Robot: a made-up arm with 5 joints.
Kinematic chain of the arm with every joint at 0, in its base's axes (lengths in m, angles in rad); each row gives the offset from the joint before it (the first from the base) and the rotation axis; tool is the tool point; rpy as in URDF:
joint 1: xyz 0 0 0.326 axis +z
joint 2: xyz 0 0 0 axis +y
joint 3: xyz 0.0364 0 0.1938 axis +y
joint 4: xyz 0.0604 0 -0.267 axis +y
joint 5: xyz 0.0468 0 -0.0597 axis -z
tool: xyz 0 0 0 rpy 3.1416 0 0
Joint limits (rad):
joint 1: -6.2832..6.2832
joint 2: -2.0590..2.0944
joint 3: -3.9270..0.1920
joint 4: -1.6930..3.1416
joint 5: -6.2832..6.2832
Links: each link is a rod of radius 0.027 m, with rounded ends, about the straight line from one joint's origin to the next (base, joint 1, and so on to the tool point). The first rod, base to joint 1, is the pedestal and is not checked.
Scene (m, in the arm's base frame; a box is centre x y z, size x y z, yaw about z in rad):
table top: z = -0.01
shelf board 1: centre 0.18 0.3 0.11 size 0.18 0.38 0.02 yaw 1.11
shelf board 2: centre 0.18 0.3 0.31 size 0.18 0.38 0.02 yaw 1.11
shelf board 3: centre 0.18 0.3 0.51 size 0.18 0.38 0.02 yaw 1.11
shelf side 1: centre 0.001 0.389 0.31 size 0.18 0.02 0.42 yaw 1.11
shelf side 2: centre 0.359 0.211 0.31 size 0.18 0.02 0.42 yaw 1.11
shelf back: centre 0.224 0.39 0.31 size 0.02 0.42 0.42 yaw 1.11
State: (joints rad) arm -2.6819 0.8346 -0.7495 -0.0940 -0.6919
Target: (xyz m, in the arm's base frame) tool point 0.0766 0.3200 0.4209
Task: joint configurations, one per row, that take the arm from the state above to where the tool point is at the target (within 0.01 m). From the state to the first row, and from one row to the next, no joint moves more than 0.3 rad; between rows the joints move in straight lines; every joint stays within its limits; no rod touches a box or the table.
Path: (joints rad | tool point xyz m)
1: -2.9796 0.5951 -0.6546 -0.1820 -0.6919 | -0.2711 -0.0443 0.1564
2: -3.2773 0.3557 -0.5597 -0.2701 -0.6919 | -0.2811 0.0384 0.2140
3: -3.5750 0.1162 -0.4648 -0.3581 -0.6919 | -0.2550 0.1180 0.2690
4: -3.8727 -0.1232 -0.3699 -0.4462 -0.6919 | -0.1993 0.1788 0.3187
5: -4.1704 -0.3627 -0.2750 -0.5342 -0.6919 | -0.1269 0.2107 0.3615
6: -4.4681 -0.6021 -0.1801 -0.6223 -0.6919 | -0.0527 0.2114 0.3958
7: -4.7658 -0.8416 -0.0852 -0.7103 -0.6919 | 0.0099 0.1857 0.4209
8: -4.8263 -0.6031 -0.3086 -0.5761 -0.6919 | 0.0263 0.2300 0.4322
9: -4.8868 -0.3646 -0.5321 -0.4419 -0.6919 | 0.0486 0.2758 0.4324
10: -4.9473 -0.1261 -0.7556 -0.3076 -0.6919 | 0.0766 0.3200 0.4209

